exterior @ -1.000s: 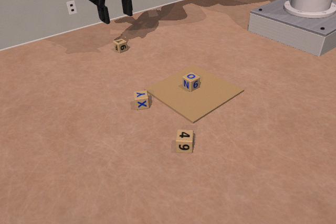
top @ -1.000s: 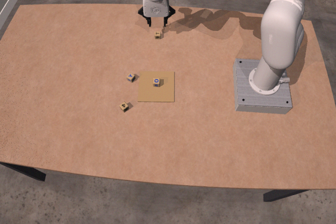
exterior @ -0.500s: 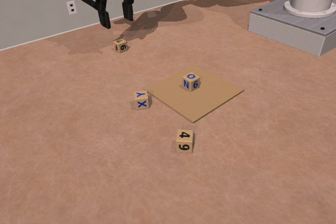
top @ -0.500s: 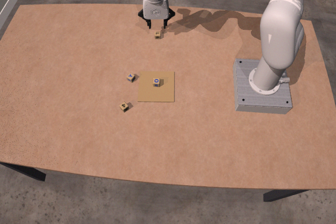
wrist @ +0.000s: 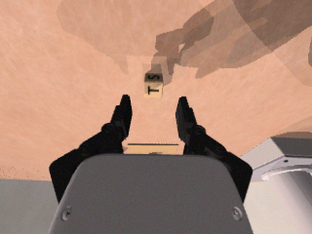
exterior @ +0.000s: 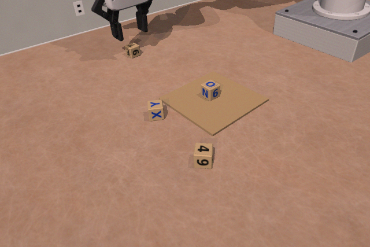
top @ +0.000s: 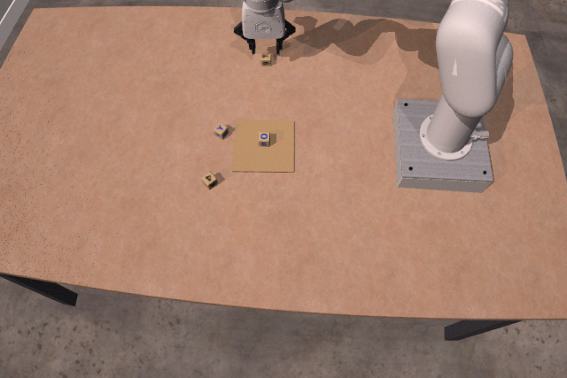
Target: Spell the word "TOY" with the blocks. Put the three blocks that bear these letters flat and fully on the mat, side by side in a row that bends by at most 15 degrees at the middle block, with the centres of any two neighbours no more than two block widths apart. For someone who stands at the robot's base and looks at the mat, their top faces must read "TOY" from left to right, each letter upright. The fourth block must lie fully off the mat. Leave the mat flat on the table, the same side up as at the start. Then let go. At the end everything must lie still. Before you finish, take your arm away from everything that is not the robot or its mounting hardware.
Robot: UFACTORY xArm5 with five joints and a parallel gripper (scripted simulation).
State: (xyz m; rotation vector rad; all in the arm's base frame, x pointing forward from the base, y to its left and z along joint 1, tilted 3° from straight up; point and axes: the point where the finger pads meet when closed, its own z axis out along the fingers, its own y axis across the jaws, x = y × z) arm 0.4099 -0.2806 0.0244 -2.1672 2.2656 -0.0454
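Now: hand 6 cm above the T block. From my hand the other things lie so: O block: 25 cm to the left, 5 cm below, 1 cm ahead; then tan mat: 26 cm to the left, 7 cm below, 1 cm ahead.
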